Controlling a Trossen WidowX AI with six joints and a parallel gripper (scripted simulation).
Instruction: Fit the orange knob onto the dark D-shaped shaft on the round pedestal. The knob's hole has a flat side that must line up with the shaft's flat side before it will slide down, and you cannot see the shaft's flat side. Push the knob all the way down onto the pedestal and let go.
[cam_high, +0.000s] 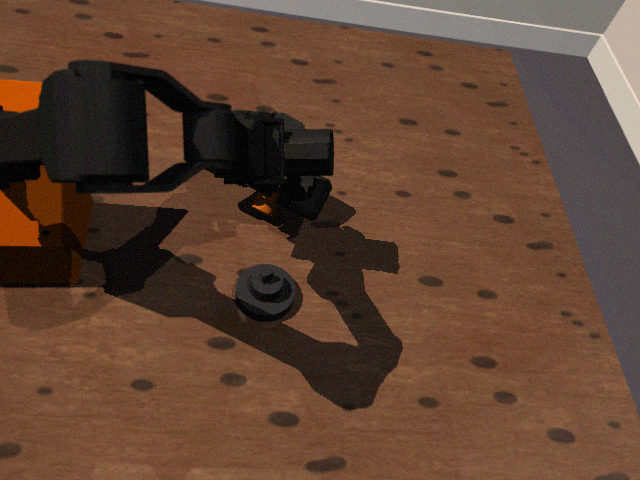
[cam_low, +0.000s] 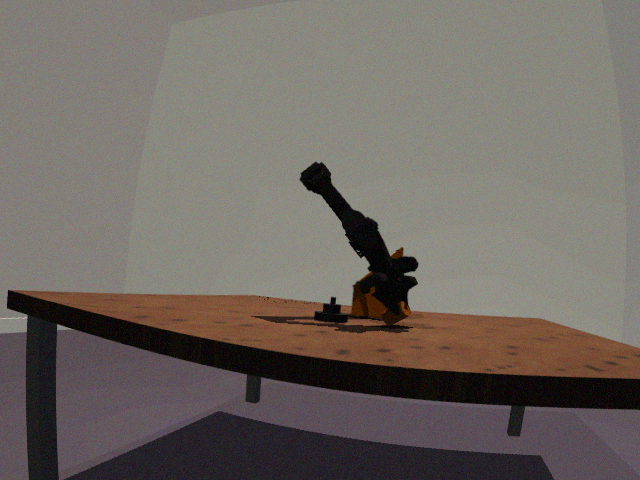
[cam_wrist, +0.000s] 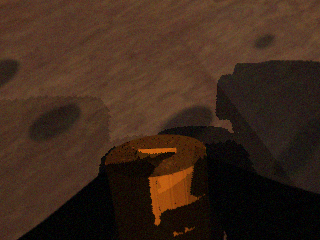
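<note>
My gripper tip is 40 mm past the dark pedestal and 180 mm to the left of it. Round my gripper tip: knob (10 mm behind, 10 mm to the right).
</note>
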